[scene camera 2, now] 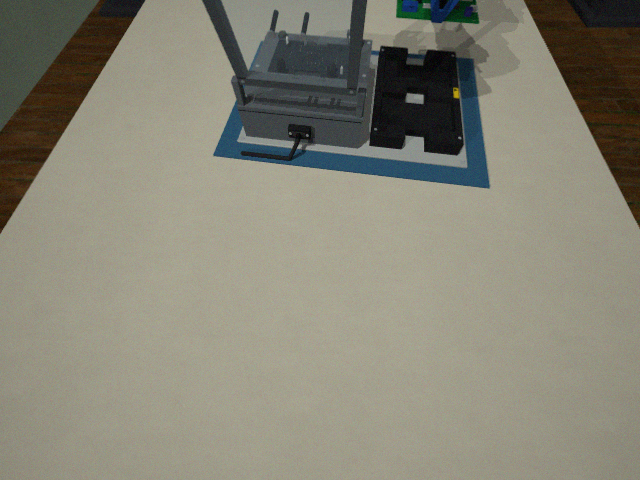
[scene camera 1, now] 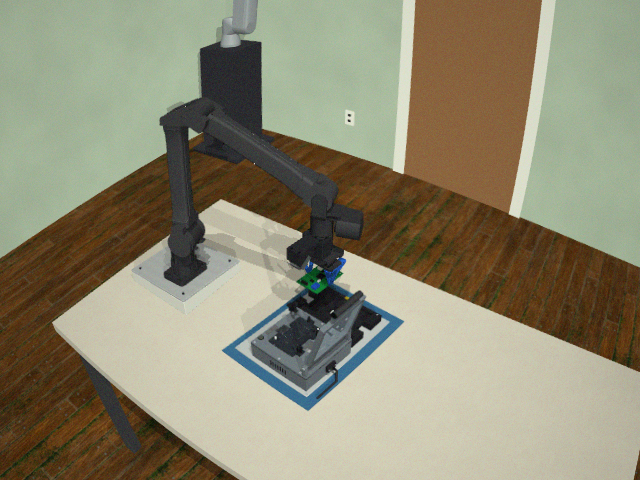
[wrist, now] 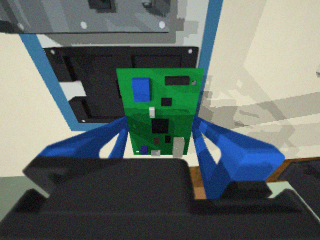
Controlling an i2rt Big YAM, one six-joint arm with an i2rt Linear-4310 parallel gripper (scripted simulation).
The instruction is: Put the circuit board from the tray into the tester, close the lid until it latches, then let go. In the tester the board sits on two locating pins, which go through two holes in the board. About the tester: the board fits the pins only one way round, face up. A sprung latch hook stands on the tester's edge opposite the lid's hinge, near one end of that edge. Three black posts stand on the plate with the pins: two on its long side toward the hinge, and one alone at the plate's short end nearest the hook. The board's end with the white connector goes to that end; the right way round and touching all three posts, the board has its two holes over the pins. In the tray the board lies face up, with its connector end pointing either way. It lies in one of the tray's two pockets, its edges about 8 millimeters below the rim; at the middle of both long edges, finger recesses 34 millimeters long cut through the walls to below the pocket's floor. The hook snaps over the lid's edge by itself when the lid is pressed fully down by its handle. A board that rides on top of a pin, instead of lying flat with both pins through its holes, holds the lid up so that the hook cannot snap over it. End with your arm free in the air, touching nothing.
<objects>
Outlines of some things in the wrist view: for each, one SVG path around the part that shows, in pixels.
The gripper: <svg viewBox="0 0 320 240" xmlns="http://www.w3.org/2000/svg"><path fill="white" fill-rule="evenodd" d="M0 222L0 240L320 240L320 221L294 190L286 188L274 198L268 198L273 192L265 180L282 164L285 156L272 144L215 125L197 116L193 117L191 129L206 199L194 199L195 193L189 165L184 159L123 158L129 132L127 116L123 116L101 127L47 145L22 172L48 193L49 197L46 198L35 189L27 190ZM202 134L220 149L221 157L217 164L210 154ZM119 133L108 158L100 158L100 150Z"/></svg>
A green circuit board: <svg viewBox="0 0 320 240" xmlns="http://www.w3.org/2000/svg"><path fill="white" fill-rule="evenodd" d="M116 68L124 111L129 125L133 154L151 155L151 157L173 155L173 158L182 158L183 155L187 155L204 68Z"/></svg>
</objects>
